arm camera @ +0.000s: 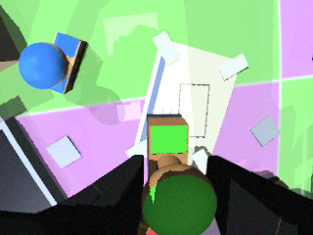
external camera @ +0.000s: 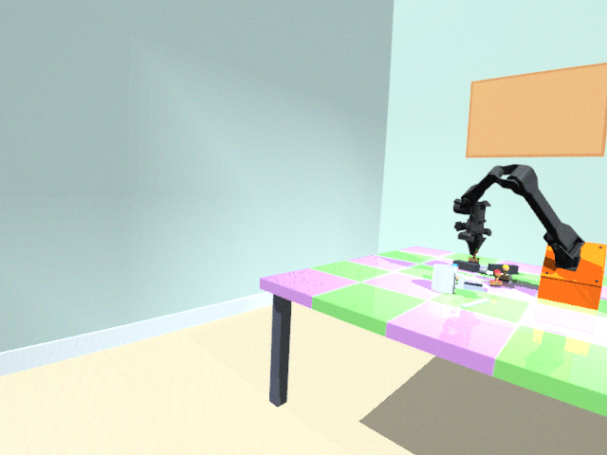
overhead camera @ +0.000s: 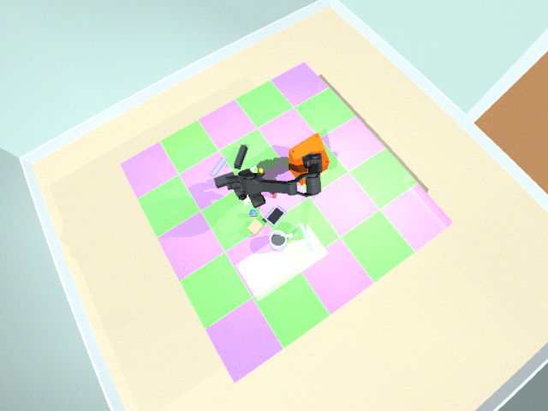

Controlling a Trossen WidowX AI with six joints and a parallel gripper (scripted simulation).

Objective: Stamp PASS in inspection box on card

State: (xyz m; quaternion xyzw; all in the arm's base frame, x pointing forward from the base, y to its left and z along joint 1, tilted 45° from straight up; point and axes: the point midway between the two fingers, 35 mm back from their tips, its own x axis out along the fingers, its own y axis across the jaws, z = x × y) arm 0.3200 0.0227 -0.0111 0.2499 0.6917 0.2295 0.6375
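Now: gripper tip 110 mm above the white card and 30 mm to the left of it. From my gripper tip the other things lie so: dark ink pad 130 mm to the left, 100 mm below, 50 mm behind; blue-labelled stamp 80 mm below, 70 mm to the left, 40 mm ahead; red-knobbed stamp 110 mm behind, 80 mm below, 20 mm to the left.
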